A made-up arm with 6 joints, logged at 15 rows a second.
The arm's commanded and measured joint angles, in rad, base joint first. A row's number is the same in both.
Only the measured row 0 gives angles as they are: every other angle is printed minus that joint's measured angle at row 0.
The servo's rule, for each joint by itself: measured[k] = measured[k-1] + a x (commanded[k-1-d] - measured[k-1]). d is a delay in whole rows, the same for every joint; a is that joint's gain. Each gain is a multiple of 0.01, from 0.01 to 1. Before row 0 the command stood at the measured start. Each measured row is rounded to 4 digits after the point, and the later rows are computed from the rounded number. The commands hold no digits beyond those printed.
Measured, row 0:
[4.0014, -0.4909, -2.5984, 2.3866, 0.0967, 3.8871]
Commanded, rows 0 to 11:
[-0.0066, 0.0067, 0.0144, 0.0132, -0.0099, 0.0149]
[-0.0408, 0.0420, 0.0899, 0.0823, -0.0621, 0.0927]
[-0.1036, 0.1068, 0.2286, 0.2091, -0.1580, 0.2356]
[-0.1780, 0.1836, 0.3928, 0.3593, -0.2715, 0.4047]
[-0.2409, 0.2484, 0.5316, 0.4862, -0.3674, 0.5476]
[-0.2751, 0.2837, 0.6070, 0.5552, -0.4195, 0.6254]
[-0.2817, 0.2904, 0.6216, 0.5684, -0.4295, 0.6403]
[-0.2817, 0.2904, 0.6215, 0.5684, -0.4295, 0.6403]
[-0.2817, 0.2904, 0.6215, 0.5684, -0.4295, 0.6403]
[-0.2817, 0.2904, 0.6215, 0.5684, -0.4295, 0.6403]
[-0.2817, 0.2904, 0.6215, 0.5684, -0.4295, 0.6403]
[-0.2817, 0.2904, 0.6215, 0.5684, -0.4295, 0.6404]
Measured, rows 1 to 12:
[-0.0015, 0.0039, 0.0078, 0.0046, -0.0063, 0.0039]
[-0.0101, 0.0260, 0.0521, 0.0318, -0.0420, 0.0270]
[-0.0307, 0.0729, 0.1474, 0.0939, -0.1162, 0.0812]
[-0.0631, 0.1371, 0.2799, 0.1868, -0.2156, 0.1653]
[-0.1022, 0.2017, 0.4158, 0.2916, -0.3128, 0.2647]
[-0.1402, 0.2493, 0.5190, 0.3839, -0.3811, 0.3585]
[-0.1713, 0.2731, 0.5744, 0.4485, -0.4121, 0.4318]
[-0.1956, 0.2831, 0.5998, 0.4905, -0.4232, 0.4860]
[-0.2145, 0.2873, 0.6115, 0.5178, -0.4272, 0.5261]
[-0.2293, 0.2891, 0.6169, 0.5355, -0.4287, 0.5558]
[-0.2408, 0.2899, 0.6194, 0.5470, -0.4292, 0.5778]
[-0.2498, 0.2902, 0.6205, 0.5545, -0.4294, 0.5941]
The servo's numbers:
d 0
a 0.22 0.58 0.54 0.35 0.64 0.26

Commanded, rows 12 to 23:
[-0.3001, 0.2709, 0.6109, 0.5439, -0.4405, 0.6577]
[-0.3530, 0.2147, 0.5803, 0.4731, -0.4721, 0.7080]
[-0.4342, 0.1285, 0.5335, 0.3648, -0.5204, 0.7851]
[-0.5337, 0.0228, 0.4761, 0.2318, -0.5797, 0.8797]
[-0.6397, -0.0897, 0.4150, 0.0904, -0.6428, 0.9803]
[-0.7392, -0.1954, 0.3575, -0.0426, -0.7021, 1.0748]
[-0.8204, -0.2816, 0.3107, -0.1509, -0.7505, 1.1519]
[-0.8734, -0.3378, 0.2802, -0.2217, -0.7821, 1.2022]
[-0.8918, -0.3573, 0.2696, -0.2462, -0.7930, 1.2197]
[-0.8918, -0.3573, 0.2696, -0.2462, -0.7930, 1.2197]
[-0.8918, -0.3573, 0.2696, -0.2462, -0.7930, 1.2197]
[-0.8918, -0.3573, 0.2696, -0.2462, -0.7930, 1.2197]
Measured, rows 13 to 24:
[-0.2609, 0.2790, 0.6153, 0.5508, -0.4365, 0.6106]
[-0.2812, 0.2417, 0.5964, 0.5236, -0.4593, 0.6359]
[-0.3149, 0.1760, 0.5624, 0.4680, -0.4984, 0.6747]
[-0.3630, 0.0871, 0.5158, 0.3853, -0.5504, 0.7280]
[-0.4239, -0.0154, 0.4614, 0.2821, -0.6095, 0.7936]
[-0.4933, -0.1198, 0.4053, 0.1685, -0.6688, 0.8667]
[-0.5653, -0.2136, 0.3542, 0.0567, -0.7211, 0.9409]
[-0.6331, -0.2856, 0.3142, -0.0407, -0.7601, 1.0088]
[-0.6900, -0.3272, 0.2901, -0.1126, -0.7812, 1.0636]
[-0.7344, -0.3447, 0.2790, -0.1594, -0.7888, 1.1042]
[-0.7690, -0.3520, 0.2739, -0.1898, -0.7915, 1.1342]
[-0.7960, -0.3551, 0.2716, -0.2095, -0.7925, 1.1564]

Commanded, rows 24 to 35:
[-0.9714, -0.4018, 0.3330, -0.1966, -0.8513, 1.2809]
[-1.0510, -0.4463, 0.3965, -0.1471, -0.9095, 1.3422]
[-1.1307, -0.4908, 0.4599, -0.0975, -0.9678, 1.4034]
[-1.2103, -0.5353, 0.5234, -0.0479, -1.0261, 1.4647]
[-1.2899, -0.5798, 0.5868, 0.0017, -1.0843, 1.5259]
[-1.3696, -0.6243, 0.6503, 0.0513, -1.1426, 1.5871]
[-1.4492, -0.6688, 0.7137, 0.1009, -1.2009, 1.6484]
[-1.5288, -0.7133, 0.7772, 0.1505, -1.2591, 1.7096]
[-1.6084, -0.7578, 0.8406, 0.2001, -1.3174, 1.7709]
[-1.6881, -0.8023, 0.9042, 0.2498, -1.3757, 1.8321]
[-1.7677, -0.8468, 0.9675, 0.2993, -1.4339, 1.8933]
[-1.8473, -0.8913, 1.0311, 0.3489, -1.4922, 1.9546]
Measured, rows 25 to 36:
[-0.8346, -0.3822, 0.3048, -0.2050, -0.8301, 1.1888]
[-0.8822, -0.4194, 0.3543, -0.1847, -0.8809, 1.2287]
[-0.9369, -0.4608, 0.4113, -0.1542, -0.9365, 1.2741]
[-0.9970, -0.5040, 0.4718, -0.1170, -0.9938, 1.3237]
[-1.0614, -0.5480, 0.5339, -0.0755, -1.0517, 1.3763]
[-1.1292, -0.5923, 0.5968, -0.0311, -1.1099, 1.4311]
[-1.1996, -0.6367, 0.6599, 0.0151, -1.1681, 1.4876]
[-1.2720, -0.6811, 0.7232, 0.0625, -1.2263, 1.5453]
[-1.3460, -0.7256, 0.7866, 0.1107, -1.2846, 1.6040]
[-1.4213, -0.7701, 0.8501, 0.1594, -1.3429, 1.6633]
[-1.4975, -0.8146, 0.9135, 0.2084, -1.4011, 1.7231]
[-1.5745, -0.8591, 0.9770, 0.2576, -1.4594, 1.7833]

